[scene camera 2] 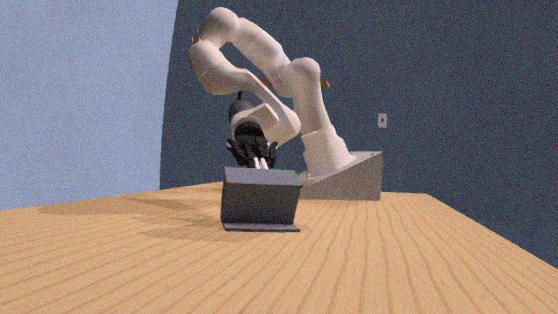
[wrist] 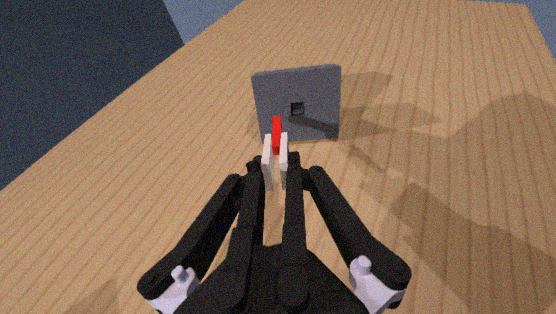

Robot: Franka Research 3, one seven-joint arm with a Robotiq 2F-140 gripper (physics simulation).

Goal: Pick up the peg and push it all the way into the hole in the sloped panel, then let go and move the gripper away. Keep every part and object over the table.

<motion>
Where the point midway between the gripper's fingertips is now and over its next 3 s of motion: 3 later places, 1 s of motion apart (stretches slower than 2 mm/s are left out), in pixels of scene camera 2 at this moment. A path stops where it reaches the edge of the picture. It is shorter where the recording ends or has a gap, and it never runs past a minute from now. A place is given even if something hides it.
My gripper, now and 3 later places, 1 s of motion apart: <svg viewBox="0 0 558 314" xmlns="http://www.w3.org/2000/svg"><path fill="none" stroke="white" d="M263 179L264 183L263 182L247 182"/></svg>
</motion>
